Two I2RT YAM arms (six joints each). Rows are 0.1 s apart.
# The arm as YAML. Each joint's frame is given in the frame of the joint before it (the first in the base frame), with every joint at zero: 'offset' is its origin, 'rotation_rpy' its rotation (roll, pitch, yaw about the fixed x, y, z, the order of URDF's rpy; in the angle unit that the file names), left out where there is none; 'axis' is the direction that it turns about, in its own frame. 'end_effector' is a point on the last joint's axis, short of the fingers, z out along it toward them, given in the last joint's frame.
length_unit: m
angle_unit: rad
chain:
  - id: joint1
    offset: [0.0, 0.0, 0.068]
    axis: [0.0, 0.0, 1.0]
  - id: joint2
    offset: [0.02, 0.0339, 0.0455]
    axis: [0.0, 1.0, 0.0]
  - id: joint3
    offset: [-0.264, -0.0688, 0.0]
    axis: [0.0, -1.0, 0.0]
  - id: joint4
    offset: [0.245, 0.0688, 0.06]
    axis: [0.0, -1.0, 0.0]
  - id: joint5
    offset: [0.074, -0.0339, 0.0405]
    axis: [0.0, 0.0, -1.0]
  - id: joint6
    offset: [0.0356, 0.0, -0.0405]
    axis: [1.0, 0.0, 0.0]
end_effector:
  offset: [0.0, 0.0, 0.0]
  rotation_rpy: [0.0, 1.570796, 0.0]
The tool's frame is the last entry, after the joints.
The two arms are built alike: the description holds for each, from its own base.
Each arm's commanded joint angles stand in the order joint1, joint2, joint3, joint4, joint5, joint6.
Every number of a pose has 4 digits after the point. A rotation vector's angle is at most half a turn.
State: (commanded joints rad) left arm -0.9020 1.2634 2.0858 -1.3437 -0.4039 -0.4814; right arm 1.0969 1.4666 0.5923 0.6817 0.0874 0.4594
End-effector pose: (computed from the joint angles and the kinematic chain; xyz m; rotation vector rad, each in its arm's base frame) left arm 0.1073 -0.1133 0.5323 0.1913 2.0662 -0.4359; right arm 0.1411 0.2684 0.2057 -0.5261 1.8108 1.0311
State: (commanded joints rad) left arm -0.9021 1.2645 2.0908 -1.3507 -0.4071 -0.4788; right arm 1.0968 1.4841 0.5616 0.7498 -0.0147 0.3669
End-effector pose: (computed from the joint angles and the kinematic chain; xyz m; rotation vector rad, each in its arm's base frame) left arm 0.1069 -0.1126 0.5326 0.1931 2.0673 -0.4293; right arm 0.1369 0.2679 0.1986 -0.6788 1.7442 1.0617
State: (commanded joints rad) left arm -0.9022 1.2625 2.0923 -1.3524 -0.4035 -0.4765; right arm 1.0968 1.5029 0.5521 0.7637 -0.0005 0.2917
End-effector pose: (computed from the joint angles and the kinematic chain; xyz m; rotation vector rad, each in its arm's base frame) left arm 0.1061 -0.1118 0.5330 0.1973 2.0665 -0.4325; right arm 0.1374 0.2678 0.1920 -0.7331 1.7207 0.9917
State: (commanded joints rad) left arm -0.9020 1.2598 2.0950 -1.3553 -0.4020 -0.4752; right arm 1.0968 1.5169 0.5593 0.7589 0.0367 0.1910
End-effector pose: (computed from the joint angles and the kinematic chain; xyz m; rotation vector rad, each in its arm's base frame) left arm 0.1050 -0.1104 0.5337 0.1985 2.0647 -0.4347; right arm 0.1396 0.2692 0.1897 -0.7882 1.6836 0.8863
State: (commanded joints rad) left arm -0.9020 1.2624 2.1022 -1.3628 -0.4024 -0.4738; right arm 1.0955 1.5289 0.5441 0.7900 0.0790 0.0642
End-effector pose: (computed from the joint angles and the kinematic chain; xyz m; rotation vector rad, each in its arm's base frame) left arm 0.1047 -0.1100 0.5342 0.2007 2.0666 -0.4315; right arm 0.1406 0.2671 0.1851 -0.8502 1.6206 0.7633
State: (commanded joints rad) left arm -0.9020 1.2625 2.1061 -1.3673 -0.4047 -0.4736; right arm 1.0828 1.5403 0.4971 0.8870 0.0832 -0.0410
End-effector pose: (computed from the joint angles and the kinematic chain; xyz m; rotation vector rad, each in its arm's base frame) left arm 0.1042 -0.1093 0.5346 0.1997 2.0665 -0.4288; right arm 0.1411 0.2594 0.1789 -0.8928 1.5367 0.6915
